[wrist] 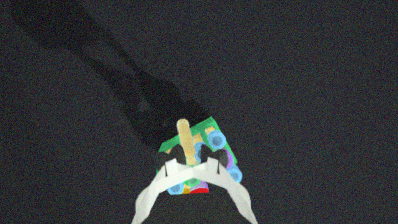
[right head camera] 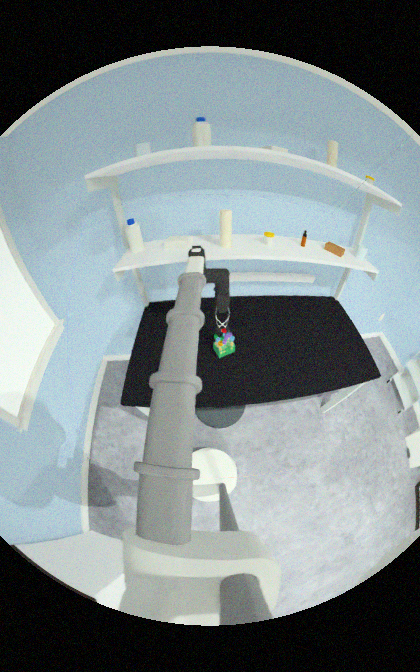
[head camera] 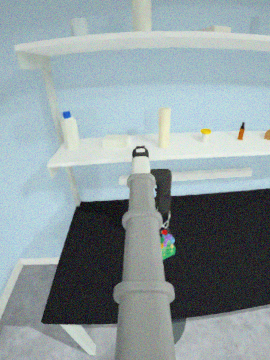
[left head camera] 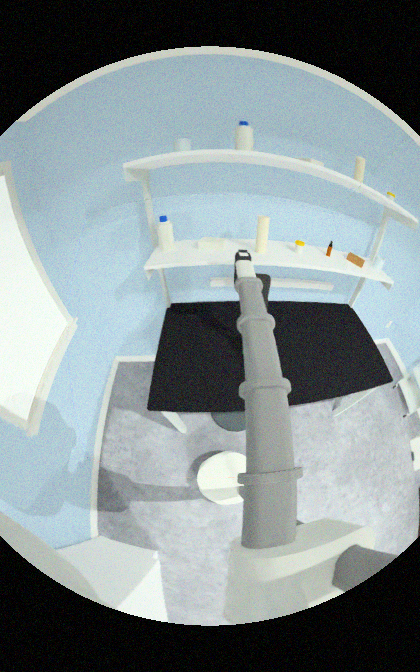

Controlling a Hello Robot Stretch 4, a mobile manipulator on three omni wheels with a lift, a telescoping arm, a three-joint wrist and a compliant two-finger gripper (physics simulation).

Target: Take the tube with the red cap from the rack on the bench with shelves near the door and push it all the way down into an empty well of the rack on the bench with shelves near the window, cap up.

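Seen in the pictures: gripper, between the fingertips: (wrist: pixel 190 157) (right head camera: pixel 221 333) (head camera: pixel 161 235); robot's base, origin of its link: (right head camera: pixel 208 473) (left head camera: pixel 225 476).
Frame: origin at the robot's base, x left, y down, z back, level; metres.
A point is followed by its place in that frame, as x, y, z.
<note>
The green rack (head camera: pixel 168 253) {-0.123, -0.745, -0.646} (right head camera: pixel 226 352) {-0.113, -0.747, -0.630} (wrist: pixel 206 124) {-0.114, -0.764, -0.697} stands on the black bench top and bears blue, purple and yellowish tubes. My gripper (head camera: pixel 165 225) (right head camera: pixel 223 325) {-0.088, -0.851, -0.672} (wrist: pixel 190 157) {-0.088, -0.851, -0.672} is low above the rack and shut on the tan-bodied tube (wrist: pixel 184 134) {-0.082, -0.857, -0.700}. Its red cap (head camera: pixel 164 231) {-0.094, -0.914, -0.641} (right head camera: pixel 223 330) {-0.095, -0.910, -0.637} (wrist: pixel 201 190) {-0.097, -0.905, -0.657} shows at the fingertips in the head views and behind the finger linkage in the wrist view. The tube leans in the grip, its lower end toward the rack's edge. Whether that end touches the rack or a well is hidden.
The black bench top (head camera: pixel 220 250) {-0.393, -0.734, -0.654} (left head camera: pixel 320 350) {-0.533, -0.734, -0.677} (right head camera: pixel 300 345) {-0.546, -0.734, -0.675} stands under a lower shelf (head camera: pixel 200 151) {-0.271, -1.191, -0.851} with bottles and a beige cylinder (head camera: pixel 164 127) {-0.111, -1.291, -0.899} (right head camera: pixel 225 229) {-0.112, -1.282, -0.899}. A window (left head camera: pixel 25 325) {1.169, -1.106, -0.515} is at the left. A round white stool (left head camera: pixel 220 477) {0.043, -0.187, -0.004} (right head camera: pixel 215 465) {-0.055, -0.187, -0.070} stands on the floor before the bench.
</note>
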